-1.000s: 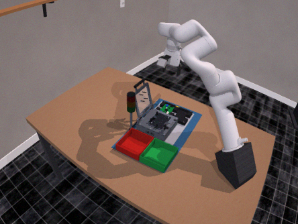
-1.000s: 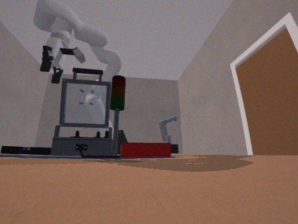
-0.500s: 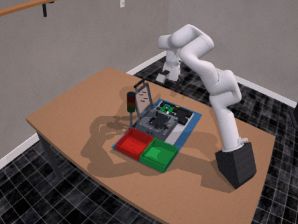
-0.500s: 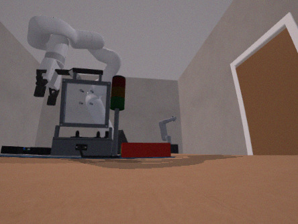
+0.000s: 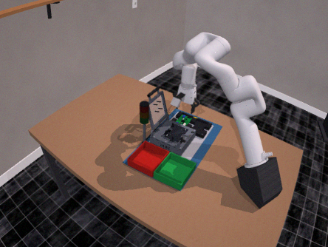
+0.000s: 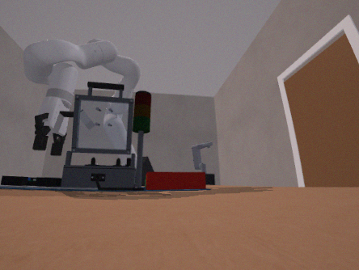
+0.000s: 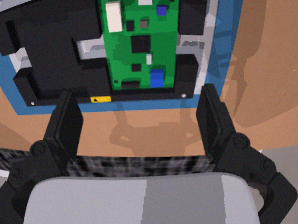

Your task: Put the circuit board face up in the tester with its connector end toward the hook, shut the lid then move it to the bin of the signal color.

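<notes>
Right now my hand is 9 cm above the green circuit board. Round my hand: tester lid (12 cm ahead, 15 cm to the left, 8 cm above); then black latch block (5 cm behind, 24 cm to the left, 2 cm below); then tester plate (1 cm ahead, 18 cm to the left, 4 cm below).
</notes>
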